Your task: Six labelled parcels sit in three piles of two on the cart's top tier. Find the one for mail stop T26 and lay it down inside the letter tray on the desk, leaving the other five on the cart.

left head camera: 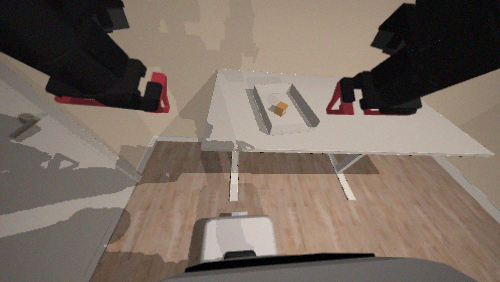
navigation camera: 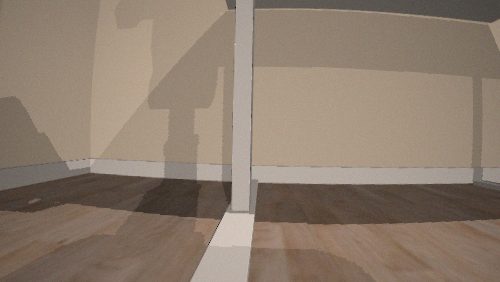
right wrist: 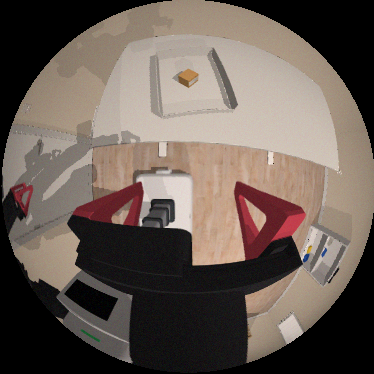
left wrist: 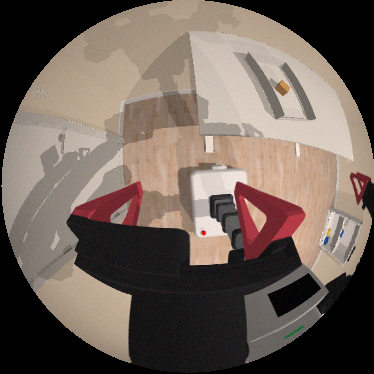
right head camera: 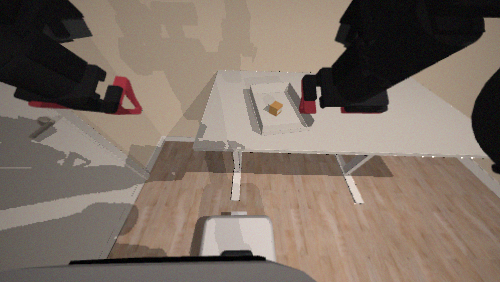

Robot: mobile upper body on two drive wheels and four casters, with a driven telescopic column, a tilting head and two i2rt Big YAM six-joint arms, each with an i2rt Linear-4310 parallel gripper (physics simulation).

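Places are measured from the left arm's base along level axes (x left, y back, z up), in millimetres.
Pixels of known places: left gripper, between the fingertips: [left head camera: 143, 107] [right wrist: 28, 185] [left wrist: 187, 186] [right head camera: 118, 109]; right gripper, between the fingertips: [left head camera: 345, 111] [right wrist: 188, 186] [left wrist: 353, 173] [right head camera: 320, 110].
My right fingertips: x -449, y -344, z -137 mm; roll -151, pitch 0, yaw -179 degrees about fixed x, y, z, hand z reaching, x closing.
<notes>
Ahead of a thing's pixels: the offset from my right fingertips to its top centre. "spot": to the spot under its first point. Level surfaces: height alone.
One orange-brown parcel {dx +6, dy -376, dz -268 mm} [left head camera: 281, 108] [right head camera: 275, 108] [left wrist: 283, 88] [right wrist: 188, 78] lies inside the letter tray {dx -5, dy -395, dz -251 mm} [left head camera: 305, 107] [right head camera: 255, 110] [left wrist: 300, 92] [right wrist: 223, 77] on the white desk {dz -321 mm} [left head camera: 400, 135] [right head camera: 400, 135] [left wrist: 220, 90] [right wrist: 285, 100]. A pale side shows in the right wrist view, but no mail stop can be read. My left gripper [left head camera: 162, 95] [right head camera: 127, 97] [left wrist: 187, 186] is open and empty, in the air left of the desk. My right gripper [left head camera: 340, 100] [right head camera: 307, 97] [right wrist: 188, 186] is open and empty, raised and apart from the parcel. The cart and the other five parcels do not show.
My white base [left head camera: 240, 237] [right head camera: 237, 235] stands before the desk. A desk leg {spot: dx +263, dy -461, dz -942 mm} [navigation camera: 243, 100] rises close ahead in the navigation view. A grey compartmented holder [left wrist: 341, 235] [right wrist: 325, 255] with yellow and blue items shows at the right of both wrist views. A door is at the left.
</notes>
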